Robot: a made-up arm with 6 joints. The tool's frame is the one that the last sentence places.
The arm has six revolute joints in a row. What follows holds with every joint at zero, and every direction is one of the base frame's. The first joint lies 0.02 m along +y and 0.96 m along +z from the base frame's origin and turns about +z. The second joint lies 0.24 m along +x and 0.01 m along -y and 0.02 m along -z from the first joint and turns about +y. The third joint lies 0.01 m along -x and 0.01 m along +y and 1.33 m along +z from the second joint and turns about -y. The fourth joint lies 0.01 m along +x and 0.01 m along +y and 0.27 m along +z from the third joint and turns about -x. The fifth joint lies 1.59 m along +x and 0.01 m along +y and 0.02 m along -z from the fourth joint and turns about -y. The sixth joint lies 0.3 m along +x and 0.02 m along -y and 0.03 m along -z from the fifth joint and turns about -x. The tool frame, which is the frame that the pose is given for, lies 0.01 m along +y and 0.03 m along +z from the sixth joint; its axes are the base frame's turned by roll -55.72, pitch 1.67 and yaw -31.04 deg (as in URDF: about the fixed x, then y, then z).
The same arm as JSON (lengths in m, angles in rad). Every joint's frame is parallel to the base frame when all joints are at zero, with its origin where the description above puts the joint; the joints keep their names.
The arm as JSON. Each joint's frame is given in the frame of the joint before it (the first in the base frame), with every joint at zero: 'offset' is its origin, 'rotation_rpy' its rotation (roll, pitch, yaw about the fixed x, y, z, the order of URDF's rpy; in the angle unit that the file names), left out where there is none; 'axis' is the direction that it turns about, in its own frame. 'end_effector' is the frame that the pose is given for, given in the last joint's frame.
{"length_unit": "m", "angle_unit": "rad", "chain": [
  {"id": "joint 1", "offset": [0.0, 0.02, 0.96], "axis": [0.0, 0.0, 1.0]},
  {"id": "joint 2", "offset": [0.24, -0.01, -0.02], "axis": [0.0, 1.0, 0.0]},
  {"id": "joint 3", "offset": [-0.01, 0.01, 1.33], "axis": [0.0, -1.0, 0.0]},
  {"id": "joint 4", "offset": [0.01, 0.01, 0.27], "axis": [-1.0, 0.0, 0.0]},
  {"id": "joint 5", "offset": [1.59, 0.01, -0.02], "axis": [0.0, -1.0, 0.0]},
  {"id": "joint 6", "offset": [0.3, -0.02, -0.03], "axis": [-1.0, 0.0, 0.0]}
], "end_effector": {"offset": [0.0, 0.01, 0.03], "rotation_rpy": [-0.9725, 0.0291, -0.5418]}}

